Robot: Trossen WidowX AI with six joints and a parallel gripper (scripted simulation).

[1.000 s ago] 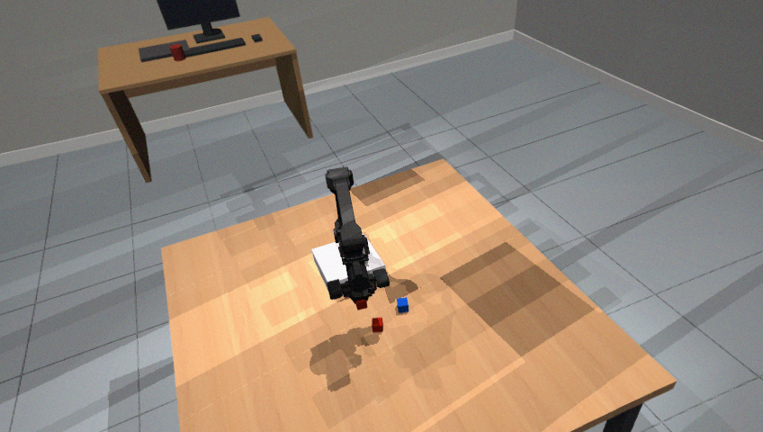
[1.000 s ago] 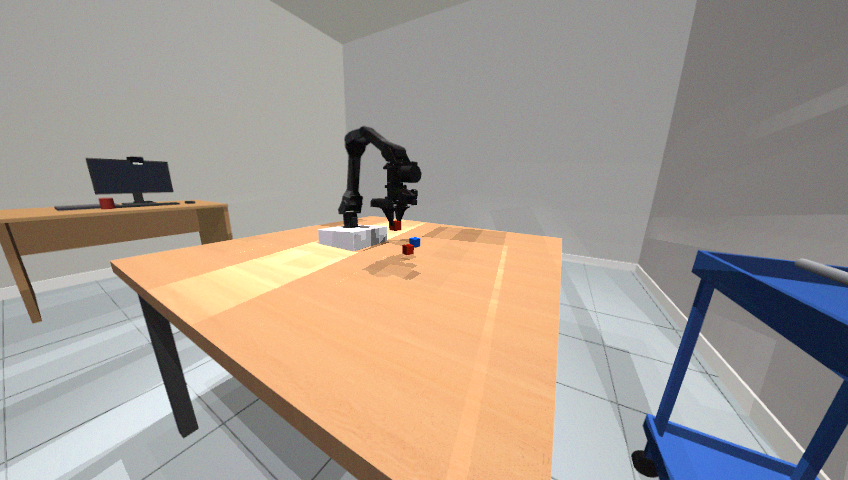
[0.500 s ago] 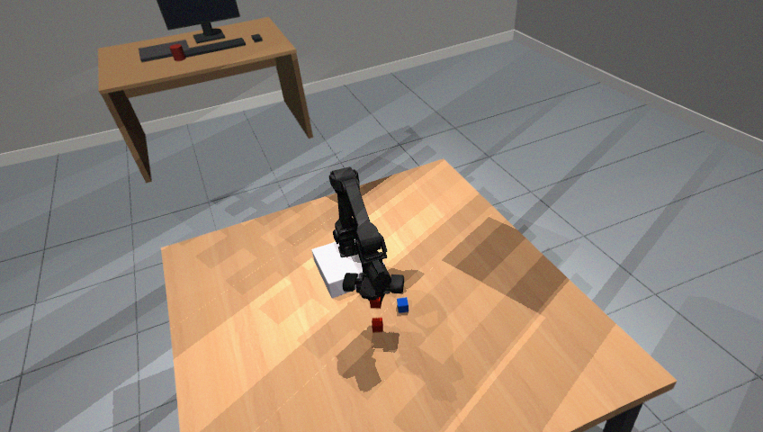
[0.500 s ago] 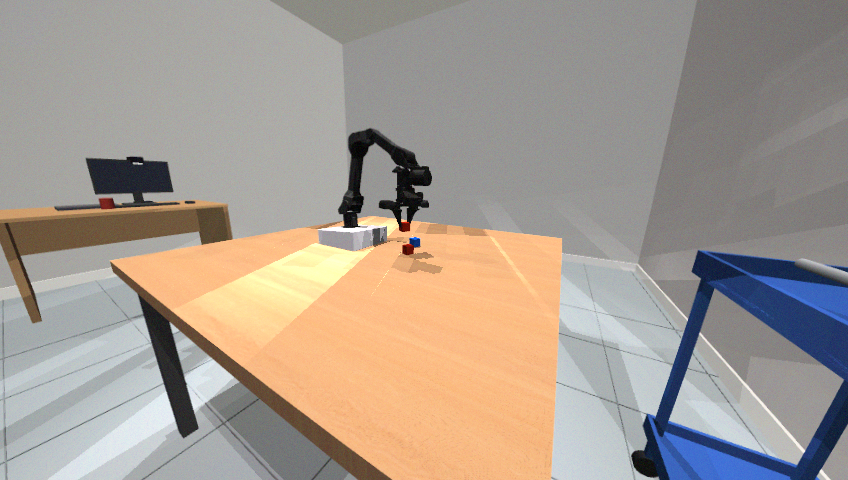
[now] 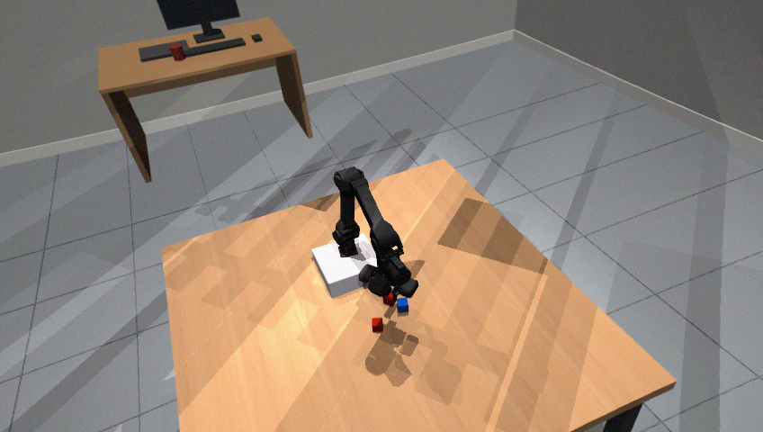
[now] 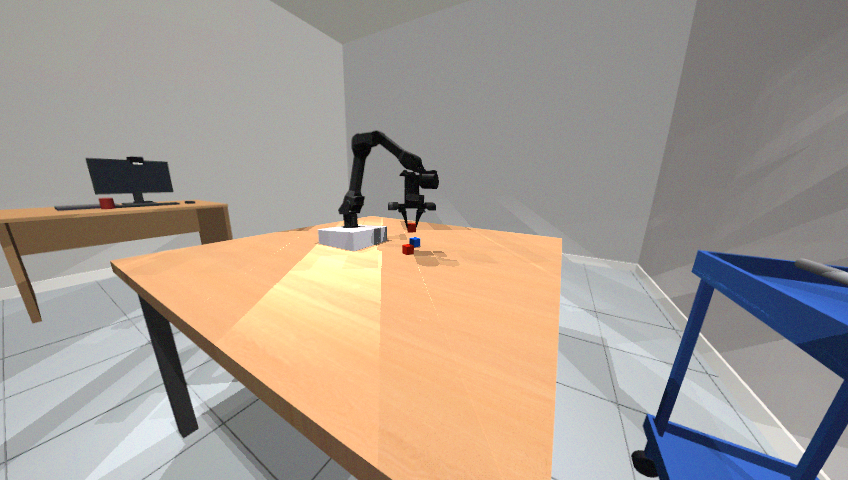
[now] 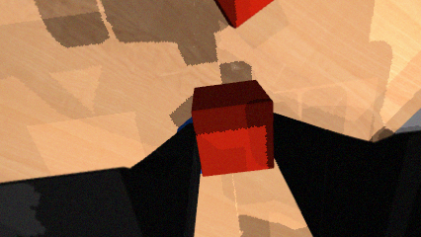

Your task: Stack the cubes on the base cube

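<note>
Now: the blue base cube 20 mm behind my gripper tip, 40 mm to the left of it and 70 mm below it. From my gripper tip the other things lie so: red cube (30 mm ahead, 60 mm to the right, 70 mm below).
</note>
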